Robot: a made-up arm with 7 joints. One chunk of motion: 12 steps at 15 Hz.
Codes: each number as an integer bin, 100 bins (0 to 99) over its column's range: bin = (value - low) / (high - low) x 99, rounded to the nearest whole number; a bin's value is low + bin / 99 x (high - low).
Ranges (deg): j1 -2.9..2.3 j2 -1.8..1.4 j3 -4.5..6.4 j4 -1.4..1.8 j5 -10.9..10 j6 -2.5..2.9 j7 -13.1..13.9
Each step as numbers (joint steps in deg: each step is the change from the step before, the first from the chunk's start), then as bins.
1 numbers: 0.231 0.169 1.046 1.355 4.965 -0.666 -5.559
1 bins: 60 61 50 85 75 34 28
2 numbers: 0.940 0.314 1.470 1.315 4.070 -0.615 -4.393
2 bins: 73 65 54 84 71 35 32
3 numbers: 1.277 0.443 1.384 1.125 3.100 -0.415 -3.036
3 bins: 80 69 53 78 66 38 37
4 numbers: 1.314 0.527 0.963 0.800 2.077 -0.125 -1.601
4 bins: 80 72 50 68 61 44 42
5 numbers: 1.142 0.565 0.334 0.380 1.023 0.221 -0.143
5 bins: 77 73 44 55 56 50 48
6 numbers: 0.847 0.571 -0.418 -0.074 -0.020 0.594 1.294
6 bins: 71 73 37 41 52 57 53
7 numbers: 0.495 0.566 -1.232 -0.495 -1.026 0.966 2.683
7 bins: 65 73 30 28 47 64 58
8 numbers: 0.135 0.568 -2.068 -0.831 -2.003 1.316 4.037
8 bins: 58 73 22 18 42 70 63
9 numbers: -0.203 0.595 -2.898 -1.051 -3.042 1.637 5.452
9 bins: 51 74 15 11 37 76 68
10 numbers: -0.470 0.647 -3.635 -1.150 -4.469 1.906 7.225
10 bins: 46 76 8 8 30 81 75
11 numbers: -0.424 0.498 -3.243 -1.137 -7.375 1.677 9.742
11 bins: 47 71 11 8 17 77 84
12 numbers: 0.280 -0.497 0.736 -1.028 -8.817 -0.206 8.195
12 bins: 61 40 48 12 10 42 78
